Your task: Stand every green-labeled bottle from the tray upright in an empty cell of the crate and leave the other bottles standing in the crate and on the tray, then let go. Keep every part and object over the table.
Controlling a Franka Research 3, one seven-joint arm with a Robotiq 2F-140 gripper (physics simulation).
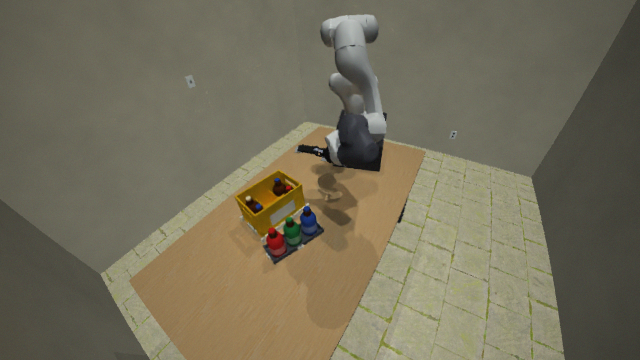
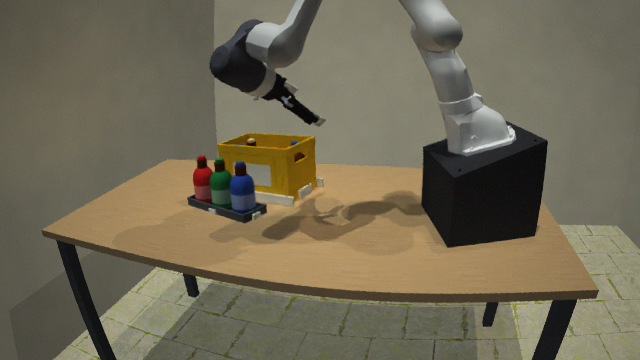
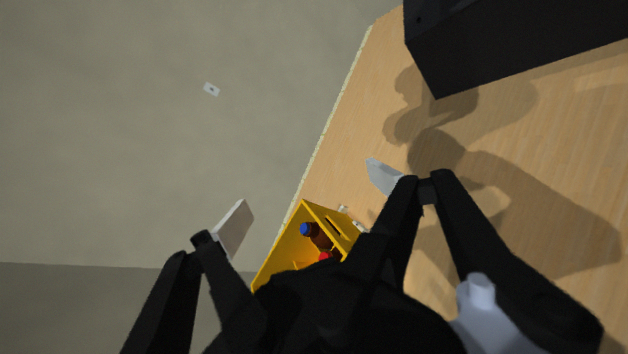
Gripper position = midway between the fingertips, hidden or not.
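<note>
In image 2 I can see my gripper [image 2: 308, 106], along with a green-labeled bottle [image 2: 220, 179] and a blue bottle [image 2: 242, 190]. Image 3 shows my gripper [image 3: 307, 190] too, but the blue bottle is out of frame in image 3, and the green-labeled bottle is out of frame in image 3 as well.
</note>
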